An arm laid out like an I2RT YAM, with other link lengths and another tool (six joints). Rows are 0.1 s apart.
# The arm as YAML. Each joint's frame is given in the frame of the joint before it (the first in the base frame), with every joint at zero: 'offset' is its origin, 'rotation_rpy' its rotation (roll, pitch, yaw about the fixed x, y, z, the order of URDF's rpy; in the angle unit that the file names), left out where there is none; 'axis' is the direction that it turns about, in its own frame. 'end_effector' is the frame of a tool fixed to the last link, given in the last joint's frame.
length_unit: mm
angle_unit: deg
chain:
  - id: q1
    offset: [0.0, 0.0, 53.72]
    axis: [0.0, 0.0, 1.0]
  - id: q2
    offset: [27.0, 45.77, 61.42]
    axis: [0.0, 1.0, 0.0]
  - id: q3
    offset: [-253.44, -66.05, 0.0]
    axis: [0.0, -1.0, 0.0]
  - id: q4
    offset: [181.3, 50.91, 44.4]
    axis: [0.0, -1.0, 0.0]
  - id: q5
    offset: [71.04, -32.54, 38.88]
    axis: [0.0, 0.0, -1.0]
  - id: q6
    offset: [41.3, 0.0, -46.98]
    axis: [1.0, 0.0, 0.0]
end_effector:
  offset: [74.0, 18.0, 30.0]
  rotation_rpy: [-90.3, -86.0, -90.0]
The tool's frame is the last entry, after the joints.
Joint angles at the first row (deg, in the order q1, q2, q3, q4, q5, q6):
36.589, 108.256, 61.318, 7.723, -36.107, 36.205
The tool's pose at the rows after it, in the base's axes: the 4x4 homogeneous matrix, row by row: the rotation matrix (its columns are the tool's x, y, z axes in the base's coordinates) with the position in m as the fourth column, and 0 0 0 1 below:
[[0.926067 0.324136 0.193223 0.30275], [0.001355 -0.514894 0.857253 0.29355], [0.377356 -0.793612 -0.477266 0.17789], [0 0 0 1]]
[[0.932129 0.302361 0.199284 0.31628], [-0.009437 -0.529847 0.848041 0.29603], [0.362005 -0.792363 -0.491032 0.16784], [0 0 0 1]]
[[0.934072 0.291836 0.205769 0.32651], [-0.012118 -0.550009 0.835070 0.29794], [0.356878 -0.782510 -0.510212 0.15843], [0 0 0 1]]
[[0.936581 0.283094 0.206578 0.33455], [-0.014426 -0.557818 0.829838 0.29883], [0.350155 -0.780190 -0.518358 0.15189], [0 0 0 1]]
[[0.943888 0.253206 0.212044 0.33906], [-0.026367 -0.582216 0.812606 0.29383], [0.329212 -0.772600 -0.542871 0.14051], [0 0 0 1]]
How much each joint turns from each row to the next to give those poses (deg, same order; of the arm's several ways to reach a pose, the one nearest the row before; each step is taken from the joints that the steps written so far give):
-1.006, 0.692, 1.086, 3.028, 0.097, 1.461
-0.731, 3.401, 2.785, -0.492, 0.191, 0.128
-0.463, 2.725, 2.435, -1.067, 0.640, -0.669
-0.526, 2.084, 1.854, -0.545, -0.075, -0.300
-0.713, 1.269, -0.071, -0.509, 0.666, 0.001

